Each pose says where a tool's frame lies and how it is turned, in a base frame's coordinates. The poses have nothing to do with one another.
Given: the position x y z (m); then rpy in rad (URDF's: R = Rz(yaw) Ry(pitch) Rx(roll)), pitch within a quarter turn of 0, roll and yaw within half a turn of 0.
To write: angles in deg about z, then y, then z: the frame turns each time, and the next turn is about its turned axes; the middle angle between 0 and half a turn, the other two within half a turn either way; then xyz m. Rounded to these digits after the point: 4 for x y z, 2 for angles.
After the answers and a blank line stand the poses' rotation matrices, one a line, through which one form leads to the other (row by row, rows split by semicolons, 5 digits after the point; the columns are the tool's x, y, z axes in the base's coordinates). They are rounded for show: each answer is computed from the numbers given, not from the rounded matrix.
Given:
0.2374 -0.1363 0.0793 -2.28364 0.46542 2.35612
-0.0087 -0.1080 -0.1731 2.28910 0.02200 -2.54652
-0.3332 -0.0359 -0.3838 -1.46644 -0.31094 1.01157
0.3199 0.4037 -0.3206 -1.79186 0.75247 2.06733
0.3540 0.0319 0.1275 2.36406 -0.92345 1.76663
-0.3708 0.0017 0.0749 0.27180 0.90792 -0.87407
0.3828 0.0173 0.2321 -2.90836 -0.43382 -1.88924
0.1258 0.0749 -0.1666 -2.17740 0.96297 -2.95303
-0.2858 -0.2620 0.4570 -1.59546 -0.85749 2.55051
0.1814 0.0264 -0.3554 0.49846 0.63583 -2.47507
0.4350 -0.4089 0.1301 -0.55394 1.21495 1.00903
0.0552 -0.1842 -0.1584 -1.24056 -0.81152 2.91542
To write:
-113.80 125.76 -56.42 0.2374 -0.1363 0.0793
122.99 131.14 88.33 -0.0087 -0.1080 -0.1731
149.79 84.31 -107.91 -0.3332 -0.0359 -0.3838
-142.82 99.21 -46.18 0.3199 0.4037 -0.3206
50.24 115.45 152.06 0.3540 0.0319 0.1275
-69.55 53.64 11.84 -0.3708 0.0017 0.0749
-78.77 151.98 -153.48 0.3828 0.0173 0.2321
-49.53 109.00 -29.75 0.1258 0.0749 -0.1666
-124.94 90.92 -139.14 -0.2858 -0.2620 0.4570
175.68 45.03 32.93 0.1814 0.0264 -0.3554
91.23 72.77 -11.06 0.4350 -0.4089 0.1301
-89.00 77.10 -138.08 0.0552 -0.1842 -0.1584

-0.63185 0.70253 -0.32744; 0.63194 0.22231 -0.74245; -0.44880 -0.67604 -0.58443
-0.82791 -0.38263 -0.41008; -0.56043 0.53570 0.63162; -0.02200 0.75274 -0.65795
0.50509 0.07314 -0.85996; 0.80702 0.31320 0.50063; 0.30595 -0.94687 0.09917
-0.34776 0.51045 -0.78645; 0.64185 -0.48183 -0.59655; -0.68344 -0.71224 -0.16007
-0.11735 0.80791 0.57750; 0.59154 -0.41023 0.69411; 0.79769 0.42307 -0.42978
0.39490 0.87459 0.28134; -0.47197 0.45586 -0.75461; -0.78823 0.16521 0.59280
-0.28409 -0.95443 0.09146; -0.86175 0.21235 -0.46076; 0.42034 -0.20971 -0.88280
-0.56096 0.55562 0.61368; -0.10705 0.68640 -0.71931; -0.82089 -0.46920 -0.32556
-0.54332 -0.61397 -0.57258; 0.36464 0.44175 -0.81969; 0.75620 -0.65414 -0.01614
-0.63238 0.31989 -0.70553; -0.49744 -0.86586 0.05328; -0.59385 0.38465 0.70668
0.18558 -0.98241 -0.02055; 0.29484 0.03572 0.95488; -0.93735 -0.18326 0.29629
-0.67086 -0.74138 0.01708; 0.15437 -0.16214 -0.97462; 0.72533 -0.65120 0.22322

